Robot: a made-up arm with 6 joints. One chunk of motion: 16 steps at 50 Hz.
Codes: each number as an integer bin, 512 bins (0 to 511) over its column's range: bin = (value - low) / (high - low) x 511, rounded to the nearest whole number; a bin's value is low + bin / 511 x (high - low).
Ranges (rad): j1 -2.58..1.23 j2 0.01..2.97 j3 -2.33..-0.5 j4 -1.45..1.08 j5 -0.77..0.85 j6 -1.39..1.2
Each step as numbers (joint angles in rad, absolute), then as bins.
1 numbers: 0.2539 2.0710 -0.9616 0.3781 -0.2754 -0.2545
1 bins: 380 356 382 369 156 224
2 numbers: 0.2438 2.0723 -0.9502 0.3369 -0.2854 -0.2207
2 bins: 379 356 385 361 153 231
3 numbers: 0.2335 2.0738 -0.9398 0.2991 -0.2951 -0.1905
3 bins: 377 356 388 353 150 237
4 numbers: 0.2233 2.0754 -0.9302 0.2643 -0.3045 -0.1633
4 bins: 376 357 391 346 147 242
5 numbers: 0.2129 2.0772 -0.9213 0.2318 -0.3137 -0.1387
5 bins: 375 357 393 340 144 247
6 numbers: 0.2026 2.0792 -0.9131 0.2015 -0.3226 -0.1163
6 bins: 373 357 396 334 141 251
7 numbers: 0.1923 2.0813 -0.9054 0.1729 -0.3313 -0.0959
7 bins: 372 358 398 328 138 255
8 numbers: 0.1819 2.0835 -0.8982 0.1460 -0.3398 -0.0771
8 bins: 370 358 400 322 136 259
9 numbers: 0.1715 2.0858 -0.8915 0.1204 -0.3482 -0.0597
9 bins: 369 358 402 317 133 262
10 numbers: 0.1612 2.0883 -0.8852 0.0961 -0.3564 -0.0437
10 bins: 368 359 403 312 130 266
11 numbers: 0.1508 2.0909 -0.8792 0.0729 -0.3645 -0.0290
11 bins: 366 359 405 308 128 269
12 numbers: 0.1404 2.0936 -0.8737 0.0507 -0.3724 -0.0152
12 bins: 365 360 407 303 125 271
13 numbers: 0.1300 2.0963 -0.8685 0.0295 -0.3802 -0.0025
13 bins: 363 360 408 299 123 274
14 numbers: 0.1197 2.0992 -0.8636 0.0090 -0.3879 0.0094
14 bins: 362 361 409 295 121 276
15 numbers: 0.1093 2.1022 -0.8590 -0.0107 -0.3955 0.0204
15 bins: 361 361 411 291 118 278
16 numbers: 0.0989 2.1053 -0.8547 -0.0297 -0.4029 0.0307
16 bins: 359 362 412 287 116 280
